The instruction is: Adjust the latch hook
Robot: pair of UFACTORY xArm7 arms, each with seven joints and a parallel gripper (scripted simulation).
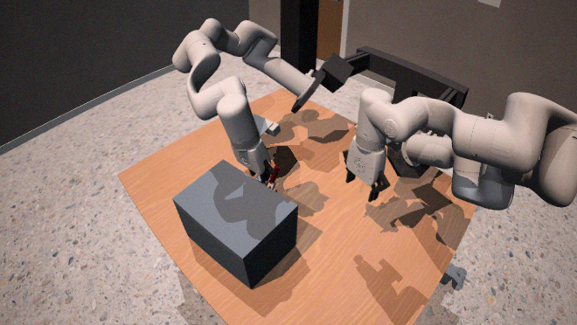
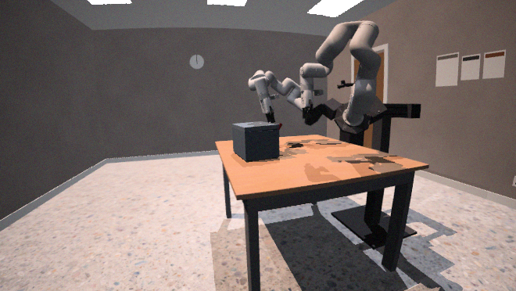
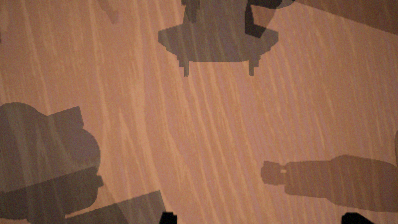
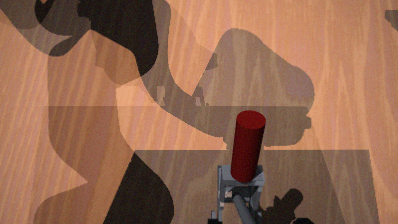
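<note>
The cross barrel is 12 cm below my right hand and 3 cm behind it.
</note>
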